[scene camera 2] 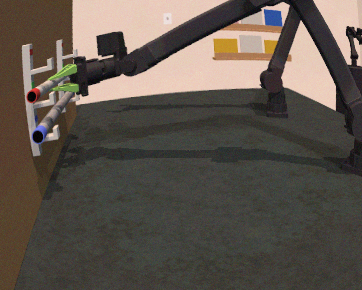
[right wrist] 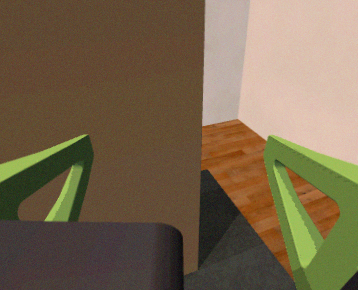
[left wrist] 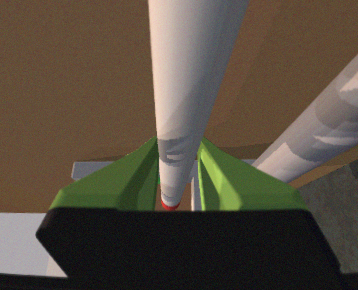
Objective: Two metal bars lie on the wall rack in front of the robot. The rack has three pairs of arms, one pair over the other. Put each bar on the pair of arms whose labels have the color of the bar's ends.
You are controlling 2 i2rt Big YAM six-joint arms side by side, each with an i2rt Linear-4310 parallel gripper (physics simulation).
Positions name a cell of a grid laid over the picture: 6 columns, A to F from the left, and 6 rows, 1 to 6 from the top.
Scene:
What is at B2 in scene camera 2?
My left gripper.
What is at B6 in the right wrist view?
My right gripper.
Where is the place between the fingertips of my left gripper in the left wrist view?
C3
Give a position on a brown wall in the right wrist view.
C2

